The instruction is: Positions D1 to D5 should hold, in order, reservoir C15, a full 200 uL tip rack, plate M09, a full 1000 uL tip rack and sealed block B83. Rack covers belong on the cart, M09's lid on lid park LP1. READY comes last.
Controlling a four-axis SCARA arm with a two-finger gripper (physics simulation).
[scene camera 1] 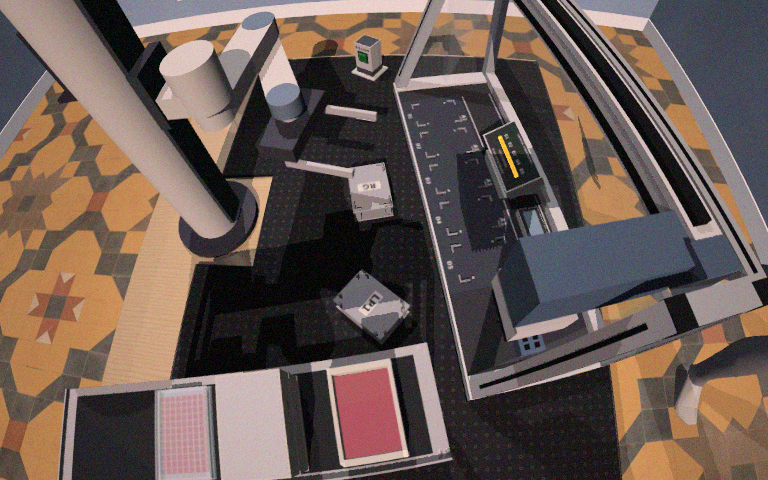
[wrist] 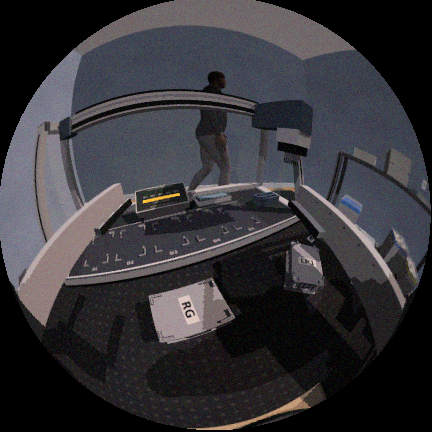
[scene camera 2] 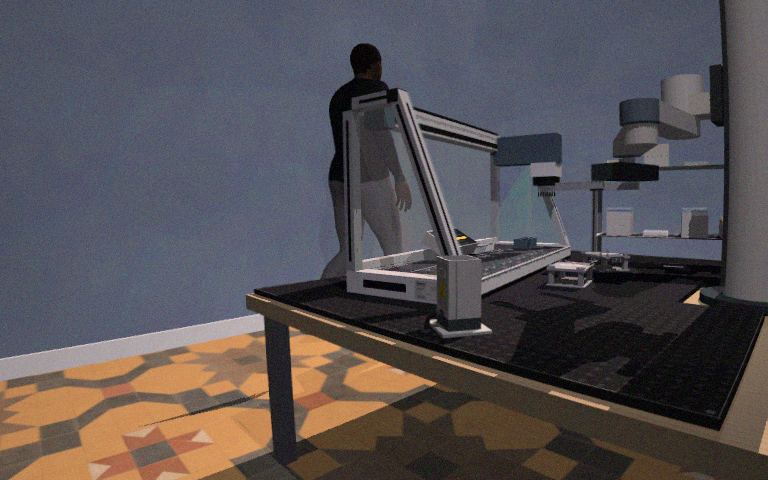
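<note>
My gripper (scene camera 1: pixel 364 144) (wrist: pixel 207 190) is open, its two pale fingers wide apart with nothing between them. It is above the mat, beside the D1-D3 side of the deck (scene camera 1: pixel 447 169) (wrist: pixel 125 242). Positions D1 to D5 show bare corner brackets. Lid park LP1 (scene camera 1: pixel 372 305) (wrist: pixel 304 262) is a grey stand with a bare top. On the cart (scene camera 1: pixel 438 455), a pink gridded rack (scene camera 1: pixel 184 433) and a red-topped, cream-rimmed item (scene camera 1: pixel 368 413) lie apart; I cannot tell their names. A post with a green button (scene camera 1: pixel 363 57) stands at the mat's far edge; its label is too small to read.
The bare RG stand (scene camera 1: pixel 370 189) (wrist: pixel 192 310) is near the gripper. A blue gantry head (scene camera 1: pixel 611 266) (scene camera 2: pixel 529 148) (wrist: pixel 283 114) hangs past D5. A tilted screen (scene camera 1: pixel 512 158) (wrist: pixel 161 196) stands behind the deck. A person (scene camera 2: pixel 362 130) (wrist: pixel 214 120) is behind the frame.
</note>
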